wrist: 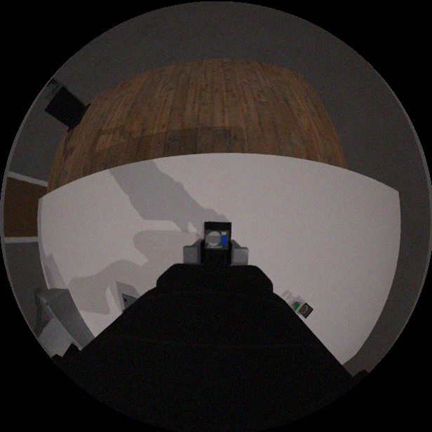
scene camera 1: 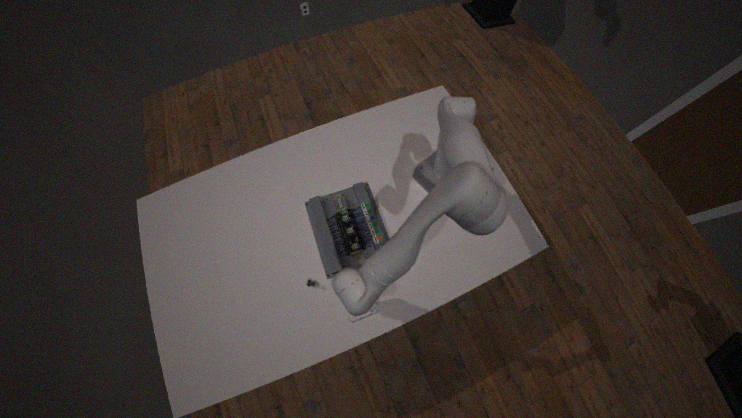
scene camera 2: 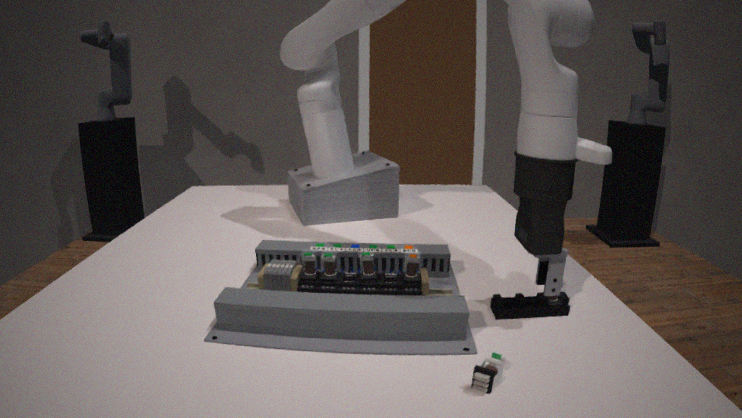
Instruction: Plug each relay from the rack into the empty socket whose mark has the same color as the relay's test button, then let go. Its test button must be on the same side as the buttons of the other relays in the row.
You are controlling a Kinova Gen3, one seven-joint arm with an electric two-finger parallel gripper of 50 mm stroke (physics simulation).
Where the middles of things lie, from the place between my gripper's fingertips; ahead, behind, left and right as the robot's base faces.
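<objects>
Black rack [scene camera 2: 519, 306]: 2 cm below my hand, 2 cm to the right. Grey panel [scene camera 2: 376, 347]: 27 cm to the right of my hand, 4 cm behind, 3 cm below.
</objects>
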